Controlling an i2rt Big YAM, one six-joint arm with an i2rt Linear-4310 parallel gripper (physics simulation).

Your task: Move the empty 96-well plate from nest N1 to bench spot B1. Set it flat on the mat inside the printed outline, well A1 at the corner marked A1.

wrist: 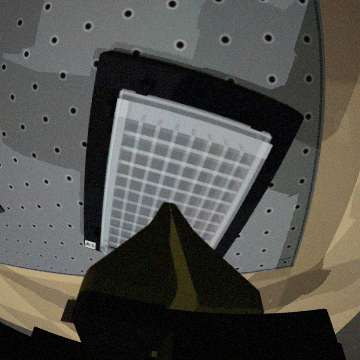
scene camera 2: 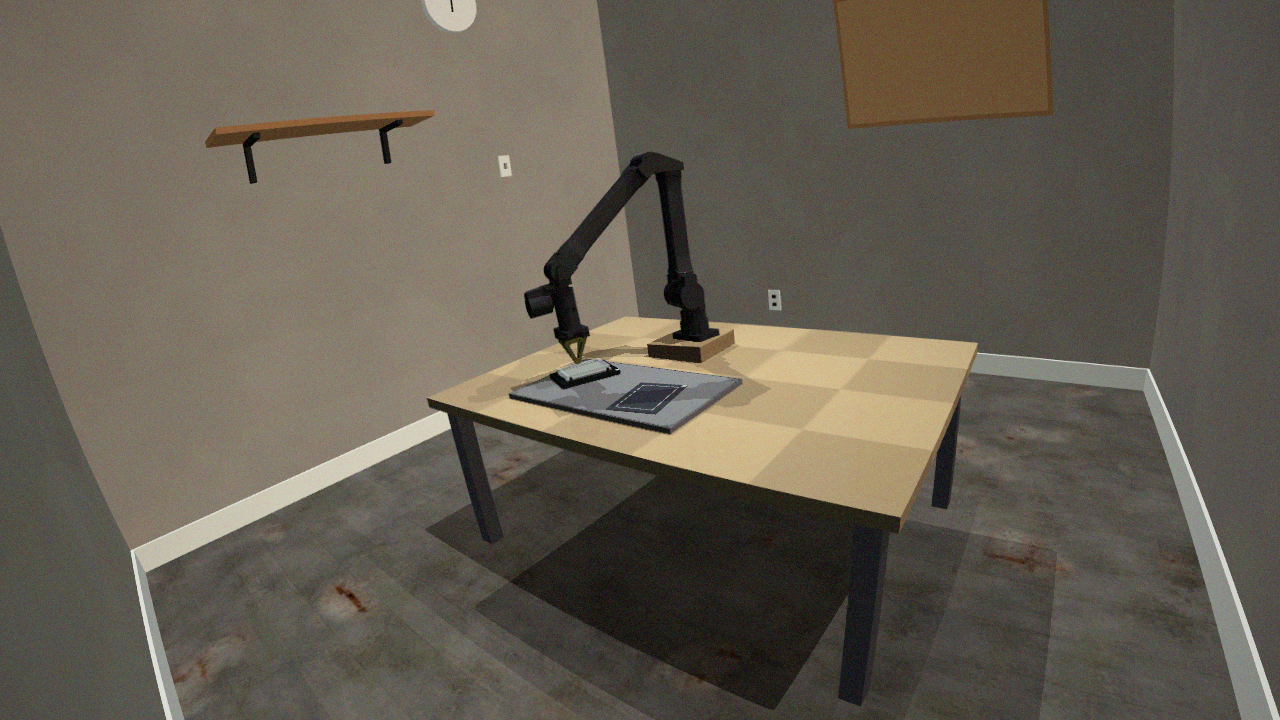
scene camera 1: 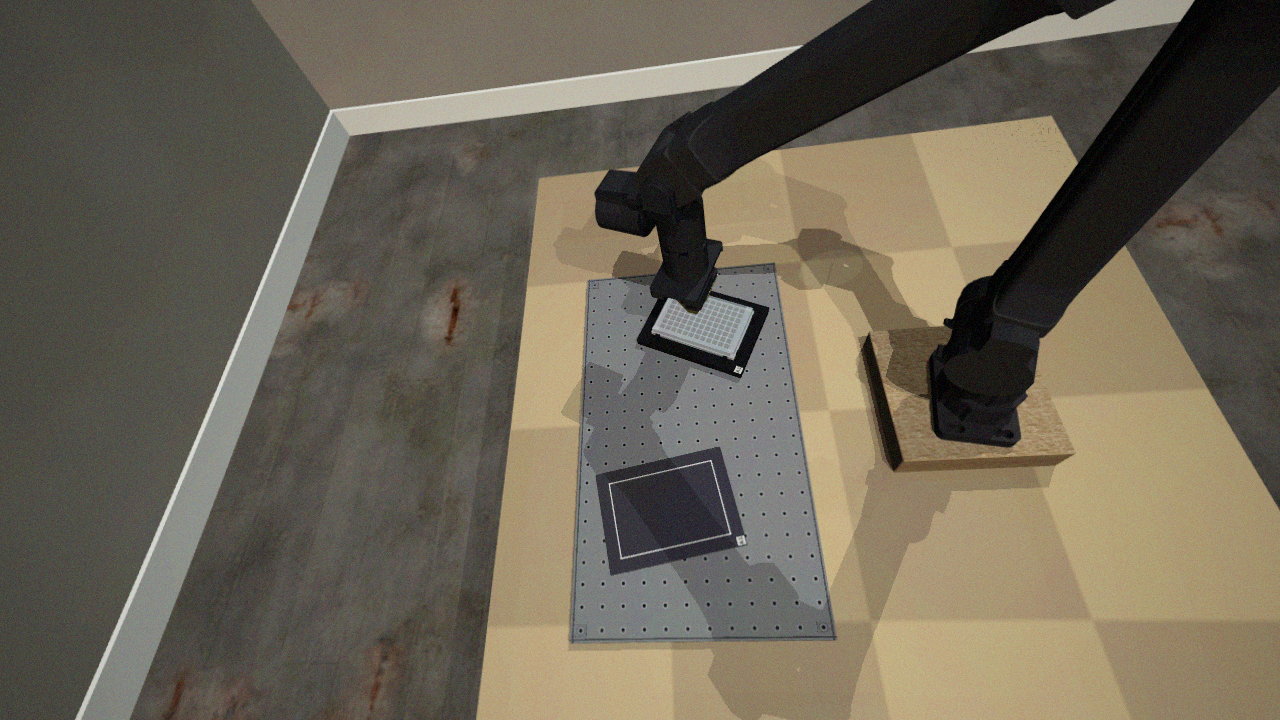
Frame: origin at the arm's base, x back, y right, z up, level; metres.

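Seen in the pictures: gripper, fingertip midpoint: (wrist: 166, 211) (scene camera 2: 578, 363) (scene camera 1: 693, 311); arm's base at its link origin: (scene camera 2: 696, 336) (scene camera 1: 969, 398).
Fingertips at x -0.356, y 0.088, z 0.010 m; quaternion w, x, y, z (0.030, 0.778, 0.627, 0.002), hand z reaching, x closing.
Pixels of each thing's middle, then the offset from my fingertips to it. "pt": a spot on its surface instead. Level surfaces: height alone.
- black nest N1 at the middle of its body: (wrist: 169, 196) (scene camera 1: 702, 323) (scene camera 2: 584, 372) dx +0.013, dy -0.001, dz -0.029 m
- white printed outline at a spot on its surface: (scene camera 1: 612, 519) pt dx -0.063, dy -0.299, dz -0.038 m
- small white marker at a spot on its surface: (scene camera 1: 740, 540) pt dx +0.098, dy -0.298, dz -0.037 m
- wooden table at its surface level: dz -0.052 m
The clear, whitish 96-well plate (scene camera 1: 707, 325) (scene camera 2: 584, 370) (wrist: 175, 170) sits in the black nest N1 (scene camera 1: 756, 333) (scene camera 2: 614, 371) (wrist: 95, 150). My gripper (scene camera 2: 578, 360) (wrist: 166, 211) is shut with its fingertips together and nothing between them. It points down over the plate, above its top face; in the scene camera 1 view the fingertips are mostly hidden by the gripper body. The dark mat of spot B1 (scene camera 1: 604, 501) (scene camera 2: 680, 390), with a white printed outline (scene camera 1: 612, 519), lies apart from the nest. A small white marker (scene camera 1: 740, 540) is at one corner of the mat; its text is too small to read.
Nest and mat lie on a grey perforated board (scene camera 1: 689, 617) (scene camera 2: 707, 398) (wrist: 40, 165) on a wooden table (scene camera 1: 984, 573) (scene camera 2: 859, 420). The arm's base stands on a wooden block (scene camera 1: 913, 447) (scene camera 2: 671, 349) beside the board. A wall shelf (scene camera 2: 322, 125) hangs well away from the table.
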